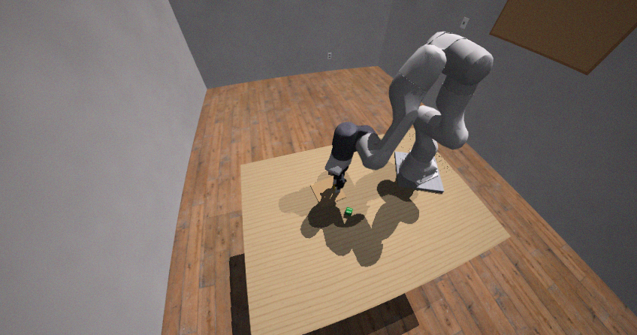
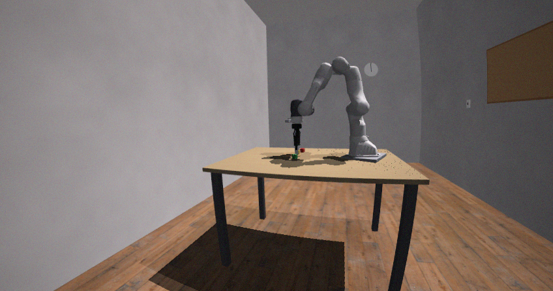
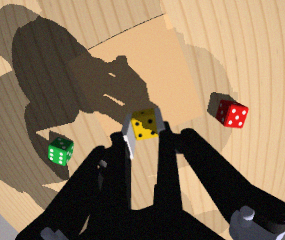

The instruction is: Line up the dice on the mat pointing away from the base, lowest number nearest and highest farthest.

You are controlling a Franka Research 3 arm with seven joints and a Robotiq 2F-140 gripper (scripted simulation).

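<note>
My gripper is now 20 mm above the yellow die. From my hand the other things lie so: green die 30 mm behind, 140 mm to the left, 20 mm below; then red die 10 mm behind, 120 mm to the right, 20 mm below; then tan mat 50 mm ahead, 40 mm below.
</note>
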